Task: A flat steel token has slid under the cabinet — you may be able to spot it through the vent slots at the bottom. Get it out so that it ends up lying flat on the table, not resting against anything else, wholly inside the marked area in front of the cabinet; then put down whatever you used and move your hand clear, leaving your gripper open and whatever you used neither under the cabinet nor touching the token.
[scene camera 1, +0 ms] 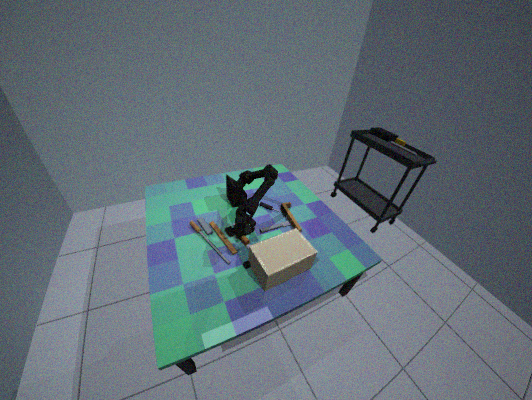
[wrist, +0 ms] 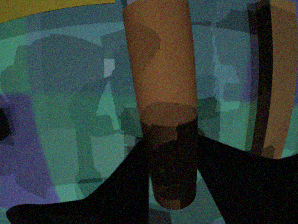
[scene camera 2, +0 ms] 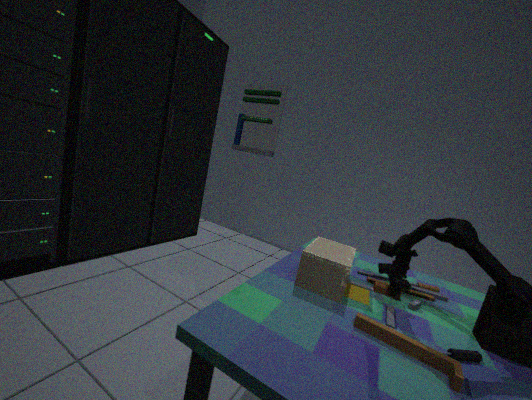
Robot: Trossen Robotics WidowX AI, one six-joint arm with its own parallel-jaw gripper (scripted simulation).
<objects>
One and the same spot on a beige cabinet: [scene camera 1: 278, 259] is [scene camera 2: 325, 243].
</objects>
